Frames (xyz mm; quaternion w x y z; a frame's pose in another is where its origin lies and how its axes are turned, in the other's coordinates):
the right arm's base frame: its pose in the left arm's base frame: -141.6 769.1 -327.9 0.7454 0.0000 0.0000 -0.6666
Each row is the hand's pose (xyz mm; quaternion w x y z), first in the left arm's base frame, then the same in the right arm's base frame.
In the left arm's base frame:
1: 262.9 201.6 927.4 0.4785 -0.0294 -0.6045 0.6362
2: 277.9 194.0 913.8 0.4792 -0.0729 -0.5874 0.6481
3: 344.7 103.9 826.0 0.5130 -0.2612 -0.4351 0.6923
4: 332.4 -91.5 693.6 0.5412 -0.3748 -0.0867 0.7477
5: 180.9 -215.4 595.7 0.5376 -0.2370 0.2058 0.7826
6: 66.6 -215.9 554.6 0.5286 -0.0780 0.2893 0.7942
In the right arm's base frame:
1: 609.0 338.8 1255.3 0.0674 -0.3810 0.4702 -0.7932
2: 618.2 352.9 1241.7 0.0748 -0.3372 0.4864 -0.8025
3: 715.2 409.3 1153.9 0.0791 -0.0953 0.4984 -0.8580
4: 908.0 375.3 1021.5 0.0950 0.2216 0.3145 -0.9181
5: 1014.3 211.0 923.6 0.1210 0.3138 0.0046 -0.9417
6: 1002.0 97.3 882.5 0.1354 0.2510 -0.1637 -0.9444

